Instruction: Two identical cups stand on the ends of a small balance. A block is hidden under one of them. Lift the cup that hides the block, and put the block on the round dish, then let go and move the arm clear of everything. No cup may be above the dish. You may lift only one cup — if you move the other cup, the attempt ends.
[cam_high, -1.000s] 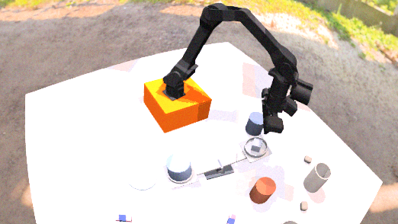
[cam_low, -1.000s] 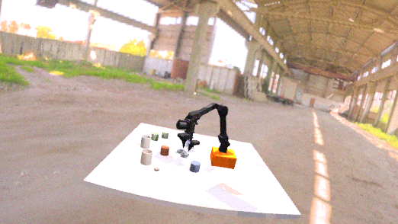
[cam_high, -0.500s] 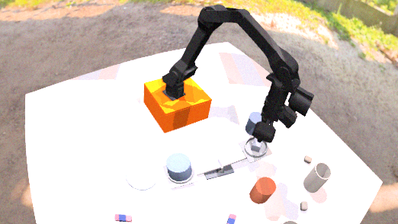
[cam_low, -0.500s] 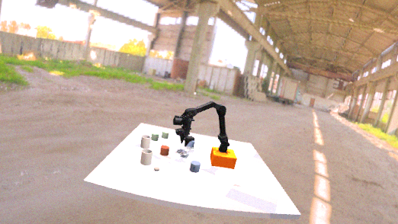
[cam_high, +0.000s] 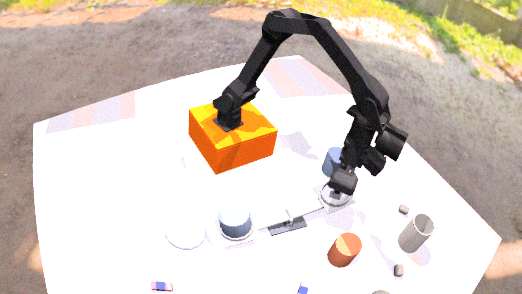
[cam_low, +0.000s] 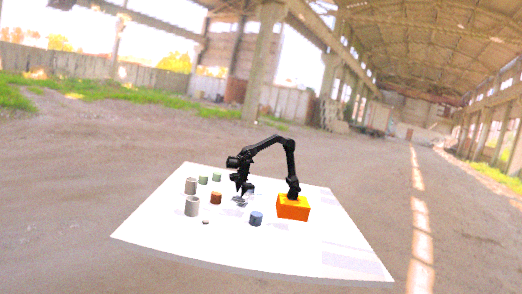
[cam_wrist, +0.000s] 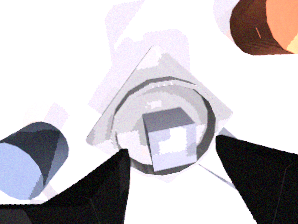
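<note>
Right now the round white dish is 170 mm behind my gripper tip, 340 mm to the right of it and 100 mm below it. From my gripper tip the other things lie so: red-brown cylinder: 110 mm ahead, 70 mm to the right, 70 mm below.
</note>
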